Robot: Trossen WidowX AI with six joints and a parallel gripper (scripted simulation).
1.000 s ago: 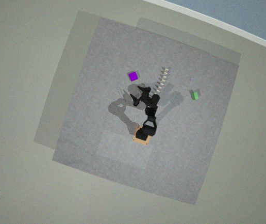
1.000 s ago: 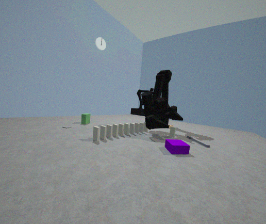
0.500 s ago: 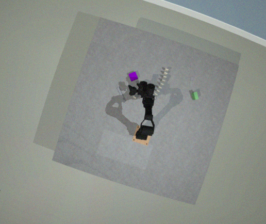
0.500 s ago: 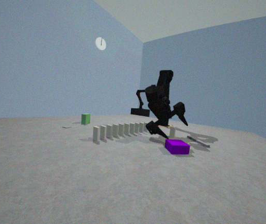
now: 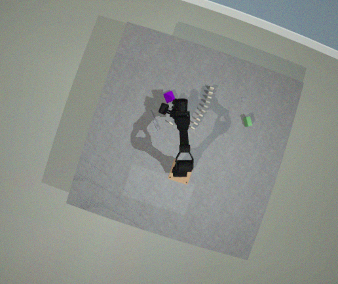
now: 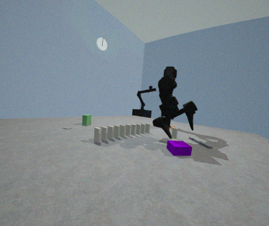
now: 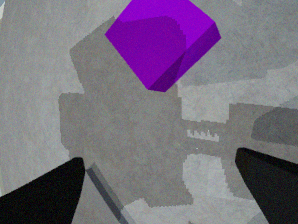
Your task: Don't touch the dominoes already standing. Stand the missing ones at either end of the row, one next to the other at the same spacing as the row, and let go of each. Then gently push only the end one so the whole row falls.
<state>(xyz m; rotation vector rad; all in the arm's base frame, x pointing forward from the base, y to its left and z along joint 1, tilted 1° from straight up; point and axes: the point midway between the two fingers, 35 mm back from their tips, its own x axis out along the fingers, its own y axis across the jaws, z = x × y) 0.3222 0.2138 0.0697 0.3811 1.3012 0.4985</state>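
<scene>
Now: the thin rod 100 mm behind my gripper tip, 50 mm to the left of it and 40 mm below it. The rest, counted from my gripper tip: flat grey piece 430 mm to the right, 280 mm ahead, 40 mm below.
</scene>
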